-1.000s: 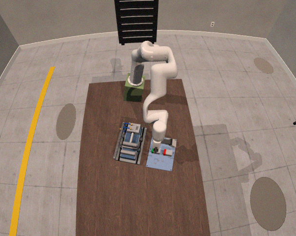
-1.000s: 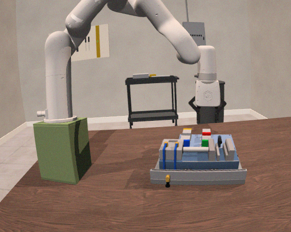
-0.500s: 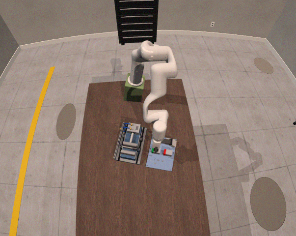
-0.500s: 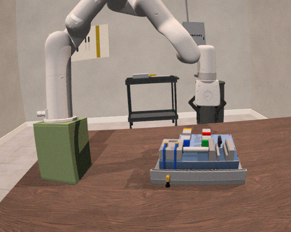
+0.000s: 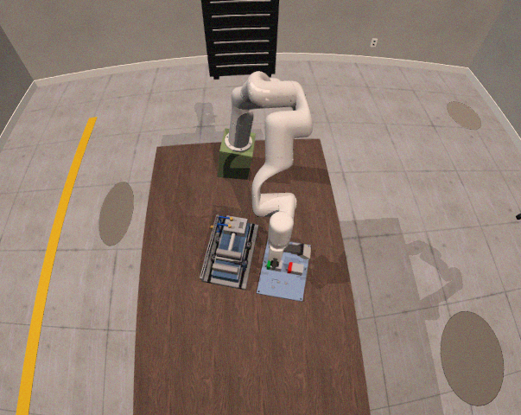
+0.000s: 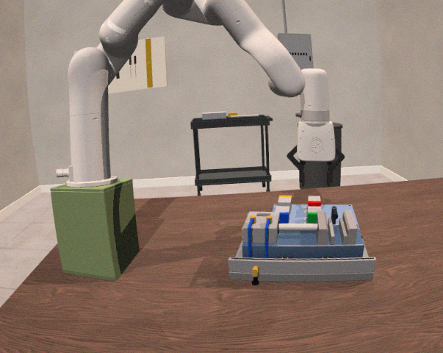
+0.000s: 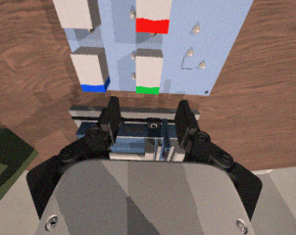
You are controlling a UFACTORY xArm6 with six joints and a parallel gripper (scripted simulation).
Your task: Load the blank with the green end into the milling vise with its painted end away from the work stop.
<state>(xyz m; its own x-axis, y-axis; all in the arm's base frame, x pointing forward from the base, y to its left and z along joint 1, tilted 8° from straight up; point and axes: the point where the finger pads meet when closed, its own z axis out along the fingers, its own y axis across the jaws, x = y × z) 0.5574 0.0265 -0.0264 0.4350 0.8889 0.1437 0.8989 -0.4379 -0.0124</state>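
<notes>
Now: hand 110 mm above the green-ended blank. Round my hand: red-ended blank 110 mm below, 80 mm to the left, 40 mm ahead; then blue-ended blank 110 mm below, 80 mm behind, 40 mm to the left; then dark work stop rod 150 mm to the right, 40 mm below, 20 mm behind.
</notes>
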